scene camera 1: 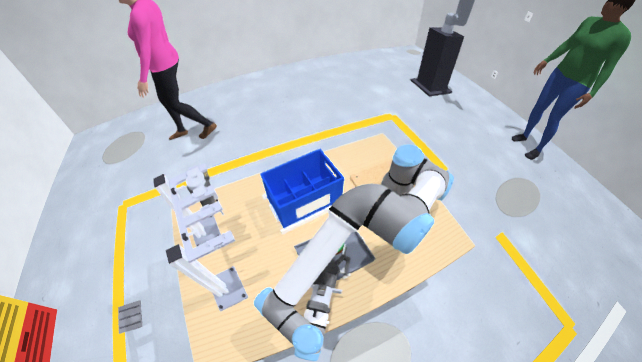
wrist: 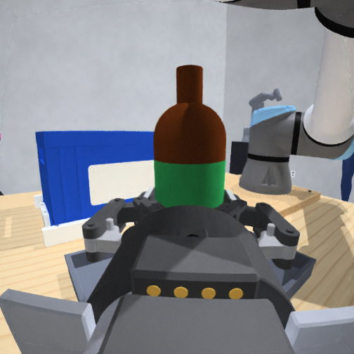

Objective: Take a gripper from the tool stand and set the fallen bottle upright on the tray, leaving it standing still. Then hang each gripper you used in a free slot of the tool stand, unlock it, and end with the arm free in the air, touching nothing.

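Frame: origin at the arm's base, x ahead, y left, z up, level; metres.
Seen in the pictures: arm's base, link origin: [scene camera 1: 397,186].
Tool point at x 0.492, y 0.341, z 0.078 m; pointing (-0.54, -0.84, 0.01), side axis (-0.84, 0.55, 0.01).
Note:
Offsets run from my tool point to a thing's top centre. "spot": to the spot under its first point.
The brown bottle with a green label @(dx -0.098, dy -0.154, dz +0.134 m) [scene camera 1: 341,248] [wrist: 189,150] is upright in the wrist view, its neck pointing up. In the scene view the arm hides most of it. My gripper [scene camera 1: 340,256] [wrist: 189,201], the adaptive one with dark linked fingers, is shut on the bottle from both sides, around its lower part. The grey tray @(spot: dx -0.220, dy -0.139, dz -0.097 m) [scene camera 1: 362,246] [wrist: 82,272] lies under the bottle and fingers. The bottle's base is hidden, so its contact with the tray cannot be seen. The tool stand [scene camera 1: 200,278] is at the table's left, with a light grey tool @(dx +0.279, dy -0.387, dz +0.257 m) [scene camera 1: 197,181] in its far slot.
A blue crate with compartments @(dx -0.072, dy -0.429, dz +0.072 m) [scene camera 1: 312,200] [wrist: 65,175] stands behind the tray on a white frame. The arm's base [scene camera 1: 400,175] [wrist: 265,175] is at the table's far right. Two people [scene camera 1: 155,55] [scene camera 1: 575,65] are on the floor beyond the table. A black pedestal [scene camera 1: 439,62] stands farther back.

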